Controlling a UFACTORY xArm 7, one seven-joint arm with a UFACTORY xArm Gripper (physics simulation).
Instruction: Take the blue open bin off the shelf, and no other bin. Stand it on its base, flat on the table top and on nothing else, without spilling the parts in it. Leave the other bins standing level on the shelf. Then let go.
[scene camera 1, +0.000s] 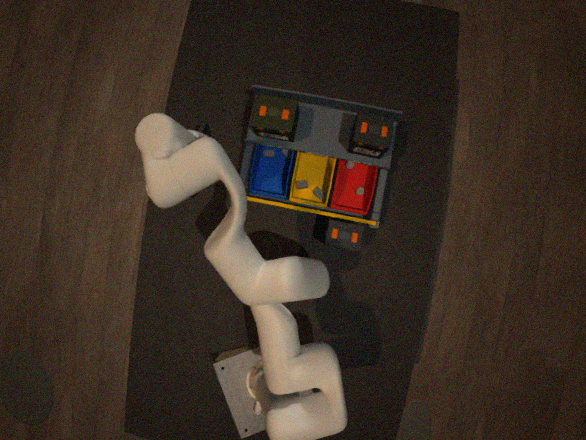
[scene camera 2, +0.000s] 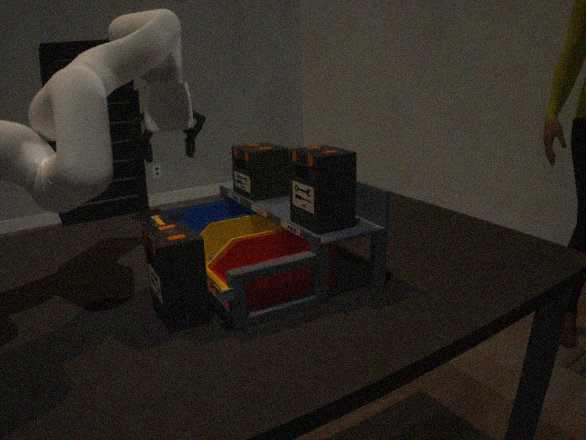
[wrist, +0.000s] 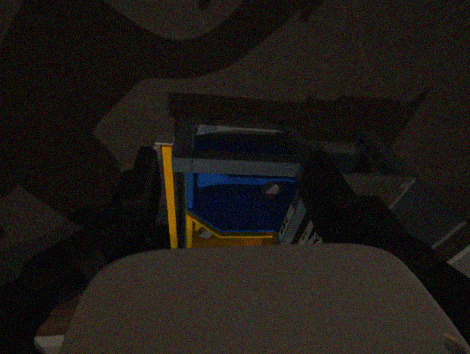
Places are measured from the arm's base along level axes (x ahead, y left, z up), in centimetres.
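Pixels of known places: gripper, fingertip midpoint: (scene camera 2: 169, 159) (wrist: 234, 169).
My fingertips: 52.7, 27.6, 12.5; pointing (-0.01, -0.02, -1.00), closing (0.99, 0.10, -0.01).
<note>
Ahead of a thing's pixels: the offset from my fingertips to its middle, as dx, dy, dz.
The blue bin @[+5.9, -13.2, -12.7] (scene camera 1: 270, 175) (scene camera 2: 212, 212) (wrist: 235, 207) stands level at the left end of the shelf (scene camera 1: 322, 130) (scene camera 2: 370, 228) (wrist: 240, 166), with small grey parts in it. The yellow bin @[+6.6, -24.3, -12.7] (scene camera 1: 314, 170) (scene camera 2: 225, 231) (wrist: 232, 242) stands beside it, then the red bin @[+7.7, -35.5, -12.7] (scene camera 1: 352, 192) (scene camera 2: 270, 250); both hold grey parts. My gripper (scene camera 2: 169, 157) (wrist: 234, 169) is open and empty, pointing down above and to the left of the blue bin's end of the shelf. In the wrist view its fingers appear either side of the bin, well above it. The arm mostly hides it in scene camera 1.
A dark green box @[+15.7, -12.4, -2.0] (scene camera 1: 274, 117) (scene camera 2: 260, 170) and a black box @[+16.9, -35.4, -0.8] (scene camera 1: 371, 134) (scene camera 2: 325, 190) stand on the shelf's upper deck, behind the bins. Another black box @[-7.5, -36.0, -10.5] (scene camera 1: 345, 235) (scene camera 2: 175, 275) stands on the table in front of the red bin. A yellow strip @[-3.7, -25.1, -11.1] (scene camera 1: 310, 211) (wrist: 170, 200) edges the shelf front.
</note>
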